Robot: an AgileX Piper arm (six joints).
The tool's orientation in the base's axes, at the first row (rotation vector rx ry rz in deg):
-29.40 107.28 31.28
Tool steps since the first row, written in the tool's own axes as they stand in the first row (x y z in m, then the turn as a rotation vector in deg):
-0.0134 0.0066 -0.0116 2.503 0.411 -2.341
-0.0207 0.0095 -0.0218 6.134 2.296 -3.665
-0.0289 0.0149 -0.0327 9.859 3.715 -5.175
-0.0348 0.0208 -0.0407 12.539 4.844 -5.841
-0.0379 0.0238 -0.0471 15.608 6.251 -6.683
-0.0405 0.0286 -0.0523 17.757 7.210 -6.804
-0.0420 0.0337 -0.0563 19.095 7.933 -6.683
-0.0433 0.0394 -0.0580 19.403 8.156 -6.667
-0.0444 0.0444 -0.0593 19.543 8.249 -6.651
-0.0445 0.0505 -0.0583 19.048 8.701 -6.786
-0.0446 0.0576 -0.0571 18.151 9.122 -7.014
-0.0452 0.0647 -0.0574 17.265 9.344 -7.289
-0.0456 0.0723 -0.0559 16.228 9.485 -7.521
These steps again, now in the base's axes. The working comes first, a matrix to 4 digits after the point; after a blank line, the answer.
The tool's axes in the first row as the columns of a matrix, in the base's axes (used below as rounded here):
-0.3386 -0.5823 0.7391
-0.0939 0.8025 0.5893
-0.9362 0.1302 -0.3264

-0.0079 -0.0003 0.0172 -2.817 -1.285 -1.526
-0.0146 -0.0033 0.0277 -6.123 -0.893 -4.247
-0.0231 -0.0046 0.0397 -9.326 -0.994 -7.057
-0.0304 -0.0040 0.0486 -11.383 -0.732 -9.202
-0.0358 -0.0051 0.0540 -13.864 -0.387 -11.617
-0.0416 -0.0041 0.0587 -15.240 0.109 -13.465
-0.0470 -0.0022 0.0621 -16.024 0.635 -14.663
-0.0511 0.0015 0.0646 -16.247 0.794 -14.927
-0.0546 0.0049 0.0667 -16.336 0.865 -15.051
-0.0574 0.0103 0.0673 -16.532 1.195 -14.485
-0.0606 0.0168 0.0679 -16.642 1.483 -13.516
-0.0648 0.0223 0.0695 -16.674 1.582 -12.568
-0.0680 0.0294 0.0703 -16.577 1.656 -11.503

